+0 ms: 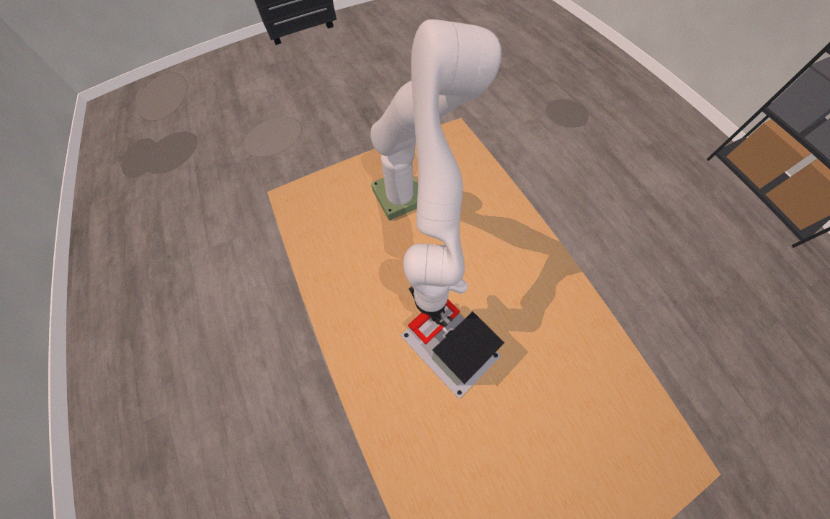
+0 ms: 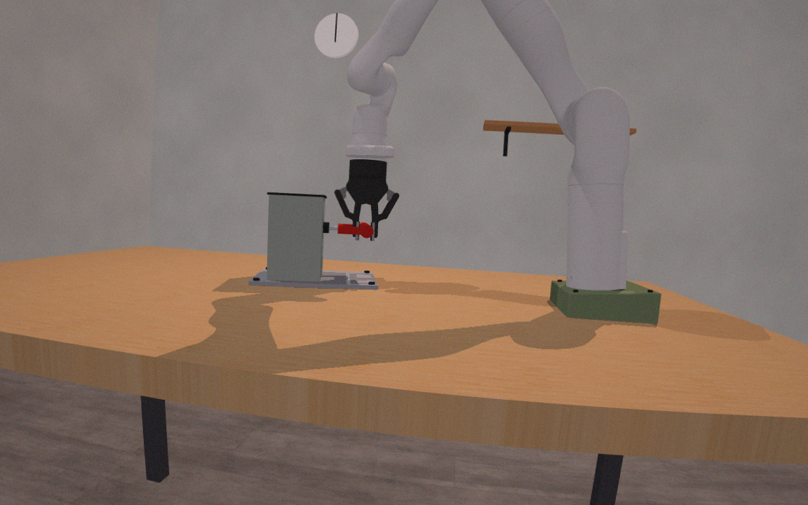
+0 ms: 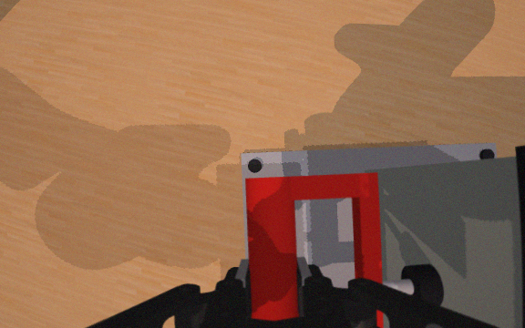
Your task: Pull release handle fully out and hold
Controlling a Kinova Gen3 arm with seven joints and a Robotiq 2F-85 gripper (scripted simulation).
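Right now my hand is 50 mm short of the red release handle and 10 mm to the right of it. Round my hand: baseplate: 90 mm ahead, 20 mm to the left, 100 mm below.
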